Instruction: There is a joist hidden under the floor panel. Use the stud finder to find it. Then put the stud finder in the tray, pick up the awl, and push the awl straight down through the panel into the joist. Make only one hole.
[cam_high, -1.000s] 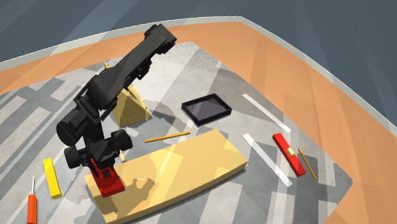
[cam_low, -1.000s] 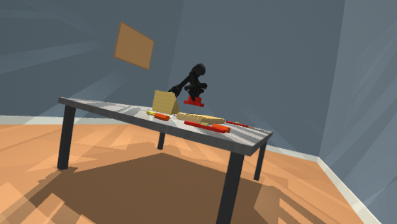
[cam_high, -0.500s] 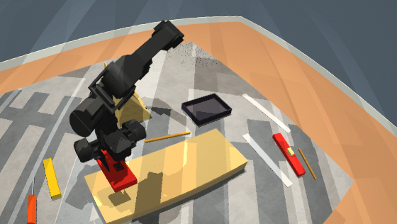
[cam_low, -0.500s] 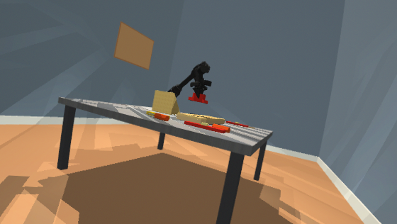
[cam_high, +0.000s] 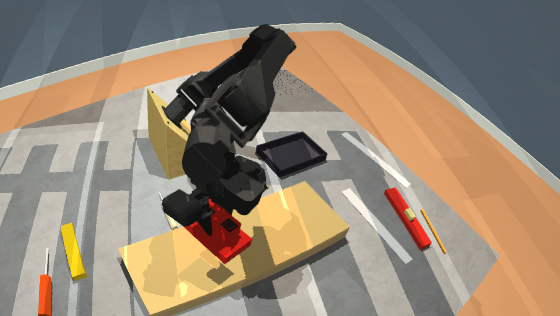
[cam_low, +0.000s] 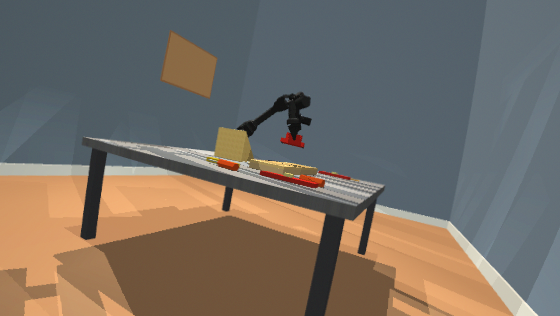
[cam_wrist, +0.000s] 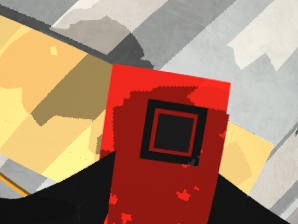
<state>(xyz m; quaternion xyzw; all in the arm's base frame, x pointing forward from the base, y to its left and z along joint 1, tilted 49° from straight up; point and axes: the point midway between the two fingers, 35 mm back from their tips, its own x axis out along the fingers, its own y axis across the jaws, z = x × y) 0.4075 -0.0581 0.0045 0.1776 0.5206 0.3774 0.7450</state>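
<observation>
Right now the dark tray is 36 cm to the left of my gripper tip, 29 cm behind it and 16 cm below it. The rest, counted from my gripper tip: awl 23 cm behind, 16 cm below, 4 cm to the right; yellow bar 34 cm to the right, 16 cm below, 16 cm behind; stud finder 2 cm above, 1 cm ahead.
</observation>
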